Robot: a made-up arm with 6 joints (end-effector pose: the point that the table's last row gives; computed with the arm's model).
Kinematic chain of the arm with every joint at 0, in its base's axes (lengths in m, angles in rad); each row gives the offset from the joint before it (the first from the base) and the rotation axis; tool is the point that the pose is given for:
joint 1: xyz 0 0 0.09 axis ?
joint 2: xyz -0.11 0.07 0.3 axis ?
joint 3: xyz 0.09 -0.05 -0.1 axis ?
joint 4: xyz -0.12 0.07 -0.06 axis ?
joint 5: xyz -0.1 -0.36 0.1 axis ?
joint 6: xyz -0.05 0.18 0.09 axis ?
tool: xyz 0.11 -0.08 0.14
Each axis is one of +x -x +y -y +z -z.
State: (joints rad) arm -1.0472 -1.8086 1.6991 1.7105 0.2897 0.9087
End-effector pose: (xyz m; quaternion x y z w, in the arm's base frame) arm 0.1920 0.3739 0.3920 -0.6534 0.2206 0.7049 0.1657
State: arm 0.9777 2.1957 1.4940 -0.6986 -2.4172 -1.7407
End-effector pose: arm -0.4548 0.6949 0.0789 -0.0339 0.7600 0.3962 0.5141
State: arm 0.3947 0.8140 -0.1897 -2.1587 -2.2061 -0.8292
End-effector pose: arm -0.7274 0.3418 0.0997 -0.5857 0.3683 0.6043 0.3952
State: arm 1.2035 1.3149 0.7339 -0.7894 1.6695 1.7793
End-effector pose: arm -0.4003 0.1883 0.4335 -0.0123 -0.0704 -0.3585 0.9308
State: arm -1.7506 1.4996 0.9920 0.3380 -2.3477 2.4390
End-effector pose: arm 0.2509 -0.1806 -0.2526 -0.0248 0.3779 -0.9025 0.2052
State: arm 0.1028 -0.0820 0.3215 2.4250 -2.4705 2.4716
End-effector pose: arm -0.3293 0.4559 -0.0252 -0.1660 -0.0802 0.3839 0.9048
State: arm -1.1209 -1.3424 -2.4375 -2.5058 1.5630 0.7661
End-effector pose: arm 0.2669 0.0509 -0.2774 0.3261 0.8989 0.1570 0.2470
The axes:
joint 1: -y
joint 2: +z
joint 3: +y
joint 4: +x
joint 5: -z
joint 6: +y

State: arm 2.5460 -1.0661 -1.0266 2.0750 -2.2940 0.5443
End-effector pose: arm 0.2010 -0.2169 0.3962 0.6090 0.4873 0.3144 0.5410
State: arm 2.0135 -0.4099 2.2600 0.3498 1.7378 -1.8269
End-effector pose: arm -0.1771 -0.2340 0.0320 -0.4468 -0.3140 -0.4881 0.6808
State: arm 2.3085 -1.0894 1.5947 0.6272 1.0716 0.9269
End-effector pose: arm 0.1496 -0.0713 -0.4830 0.6790 0.4478 0.2537 0.5235
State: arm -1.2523 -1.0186 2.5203 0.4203 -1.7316 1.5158
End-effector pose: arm 0.3909 -0.3341 0.4099 -0.9285 -0.3654 -0.0405 0.0516
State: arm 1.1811 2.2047 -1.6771 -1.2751 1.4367 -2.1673
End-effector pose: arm -0.1291 -0.0421 -0.1260 -0.4977 0.6358 0.5049 0.3050
